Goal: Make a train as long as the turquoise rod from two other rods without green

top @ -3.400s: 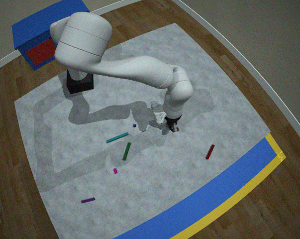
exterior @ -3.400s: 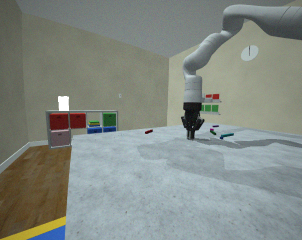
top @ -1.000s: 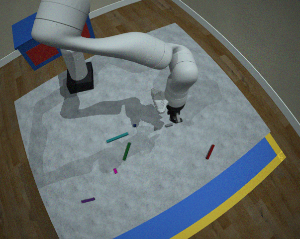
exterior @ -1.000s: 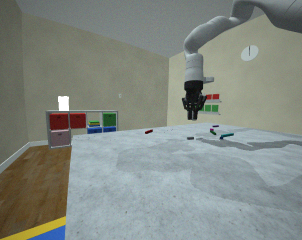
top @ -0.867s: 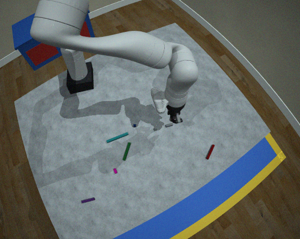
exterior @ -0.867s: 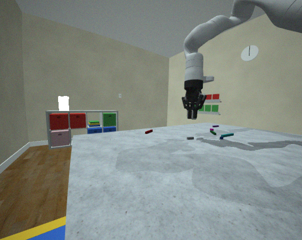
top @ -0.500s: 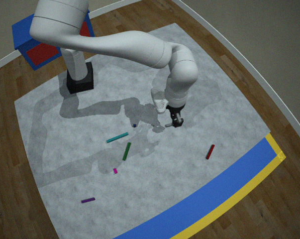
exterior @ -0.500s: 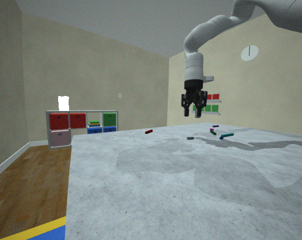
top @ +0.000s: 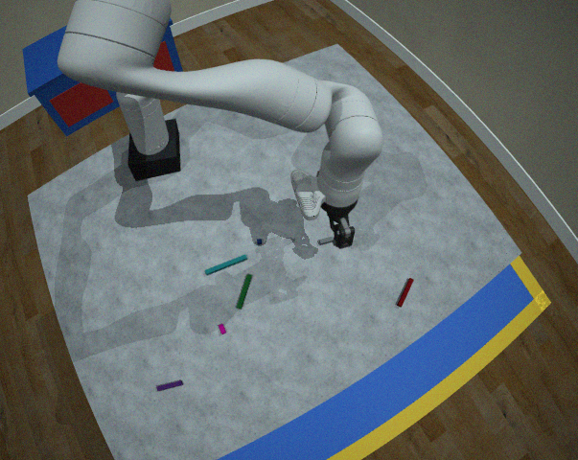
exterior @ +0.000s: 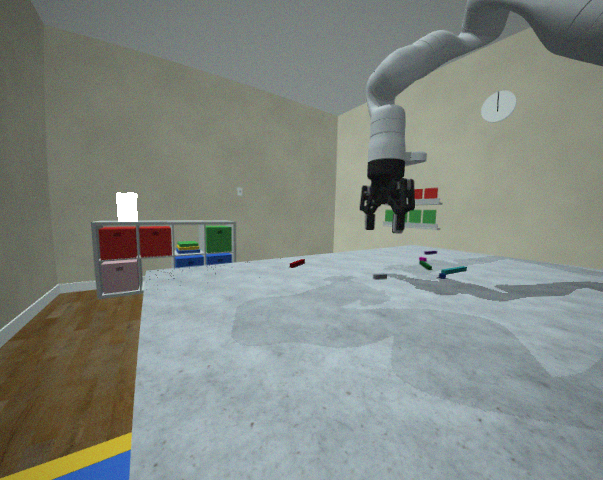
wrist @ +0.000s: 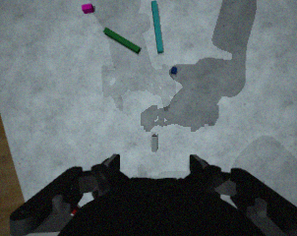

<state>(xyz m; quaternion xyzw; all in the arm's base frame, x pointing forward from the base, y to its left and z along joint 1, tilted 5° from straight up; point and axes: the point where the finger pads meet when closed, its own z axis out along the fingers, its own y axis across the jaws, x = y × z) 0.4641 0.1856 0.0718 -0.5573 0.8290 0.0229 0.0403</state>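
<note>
Right now the red rod is 210 mm ahead of my hand, 100 mm below it and 60 mm to the left of it. Also, from my hand: small blue rod 120 mm to the right, 100 mm below, 90 mm behind; then grey rod 100 mm below; then green rod 220 mm to the right, 100 mm below, 20 mm behind.
</note>
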